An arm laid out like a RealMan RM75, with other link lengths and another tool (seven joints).
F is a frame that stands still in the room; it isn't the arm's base.
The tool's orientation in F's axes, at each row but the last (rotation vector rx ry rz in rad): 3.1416 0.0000 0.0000; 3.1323 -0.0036 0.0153; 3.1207 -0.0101 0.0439; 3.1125 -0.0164 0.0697; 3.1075 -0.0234 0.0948; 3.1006 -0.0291 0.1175; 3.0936 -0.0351 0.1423; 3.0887 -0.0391 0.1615; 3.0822 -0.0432 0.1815; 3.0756 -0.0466 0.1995; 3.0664 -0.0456 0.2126
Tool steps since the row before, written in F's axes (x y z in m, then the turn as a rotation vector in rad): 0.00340 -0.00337 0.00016 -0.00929 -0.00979 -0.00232; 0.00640 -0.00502 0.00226 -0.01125 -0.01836 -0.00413; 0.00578 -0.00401 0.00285 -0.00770 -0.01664 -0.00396; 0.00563 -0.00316 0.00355 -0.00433 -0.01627 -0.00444; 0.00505 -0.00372 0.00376 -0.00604 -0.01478 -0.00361; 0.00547 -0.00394 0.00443 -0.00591 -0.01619 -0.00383; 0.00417 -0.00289 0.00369 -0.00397 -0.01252 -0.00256; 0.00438 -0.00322 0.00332 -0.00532 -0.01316 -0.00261; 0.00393 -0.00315 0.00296 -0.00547 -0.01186 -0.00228; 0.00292 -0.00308 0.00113 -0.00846 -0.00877 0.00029; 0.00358 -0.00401 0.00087 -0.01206 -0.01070 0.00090
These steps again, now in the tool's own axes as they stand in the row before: 0.00340 0.00337 -0.00016 -0.00929 0.00979 0.00232; 0.00643 0.00503 -0.00215 -0.01125 0.01835 0.00419; 0.00588 0.00403 -0.00260 -0.00771 0.01661 0.00409; 0.00581 0.00320 -0.00320 -0.00436 0.01619 0.00470; 0.00532 0.00376 -0.00332 -0.00604 0.01475 0.00372; 0.00586 0.00399 -0.00385 -0.00590 0.01615 0.00401; 0.00455 0.00294 -0.00316 -0.00393 0.01249 0.00275; 0.00478 0.00325 -0.00268 -0.00526 0.01317 0.00270; 0.00433 0.00318 -0.00230 -0.00541 0.01189 0.00228; 0.00312 0.00304 -0.00056 -0.00812 0.00905 -0.00084; 0.00376 0.00393 -0.00009 -0.01155 0.01114 -0.00180
